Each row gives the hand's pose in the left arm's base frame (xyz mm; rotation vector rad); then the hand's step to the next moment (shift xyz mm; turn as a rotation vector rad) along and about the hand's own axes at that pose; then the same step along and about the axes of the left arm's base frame.
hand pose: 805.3 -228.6 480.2 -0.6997 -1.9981 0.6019
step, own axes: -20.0 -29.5 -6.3 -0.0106 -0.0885 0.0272
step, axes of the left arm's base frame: 7.1 -34.0 10.3 -0.0402 -0.0747 0.0385
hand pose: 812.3 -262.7 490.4 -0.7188 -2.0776 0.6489
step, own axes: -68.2 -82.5 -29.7 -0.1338 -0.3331 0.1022
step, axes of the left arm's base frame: 37.1 -99.1 33.9 -0.1045 -0.3455 0.0951
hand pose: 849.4 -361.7 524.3 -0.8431 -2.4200 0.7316
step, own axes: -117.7 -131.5 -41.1 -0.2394 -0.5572 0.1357
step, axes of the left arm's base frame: 51.4 -153.2 81.9 -0.1434 -0.5768 0.1815
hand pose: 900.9 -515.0 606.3 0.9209 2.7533 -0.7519
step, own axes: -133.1 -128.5 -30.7 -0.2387 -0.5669 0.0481
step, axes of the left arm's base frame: 30.8 -142.8 117.5 -0.1478 -0.5392 0.2610
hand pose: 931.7 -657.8 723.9 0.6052 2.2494 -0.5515
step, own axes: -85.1 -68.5 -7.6 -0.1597 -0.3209 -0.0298
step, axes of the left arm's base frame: 9.9 -72.2 81.8 -0.0990 -0.2803 0.2025
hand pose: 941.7 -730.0 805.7 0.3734 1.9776 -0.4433
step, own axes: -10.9 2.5 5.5 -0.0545 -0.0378 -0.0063
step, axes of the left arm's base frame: 10.1 -1.1 7.3 0.0012 -0.0341 0.0572
